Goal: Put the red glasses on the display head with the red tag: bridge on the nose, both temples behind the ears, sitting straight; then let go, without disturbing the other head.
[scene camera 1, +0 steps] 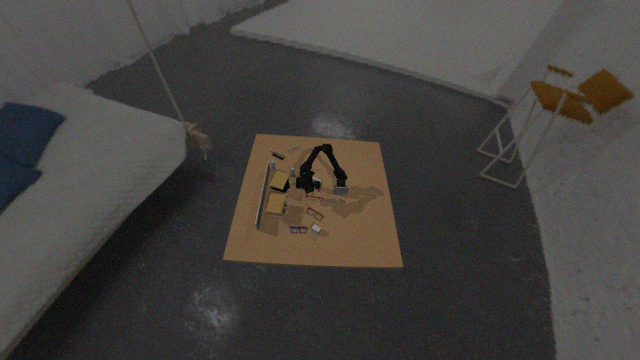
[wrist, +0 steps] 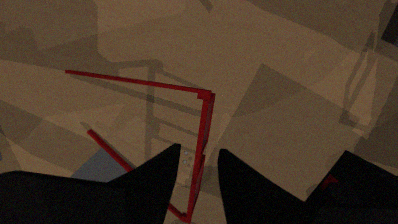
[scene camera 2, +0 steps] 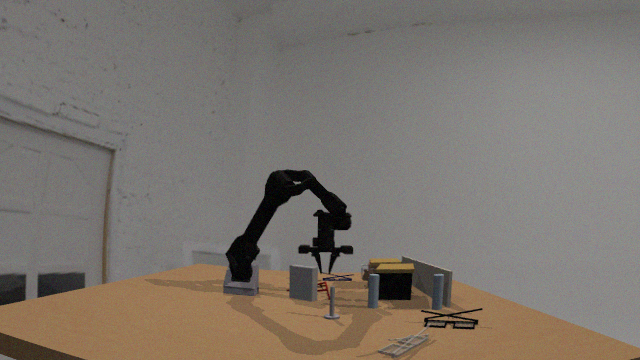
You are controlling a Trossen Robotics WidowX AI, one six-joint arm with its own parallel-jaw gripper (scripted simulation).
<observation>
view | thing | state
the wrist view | my gripper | -
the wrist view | grey block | -
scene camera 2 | my gripper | -
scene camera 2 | grey block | -
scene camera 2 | grey wall panel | -
</observation>
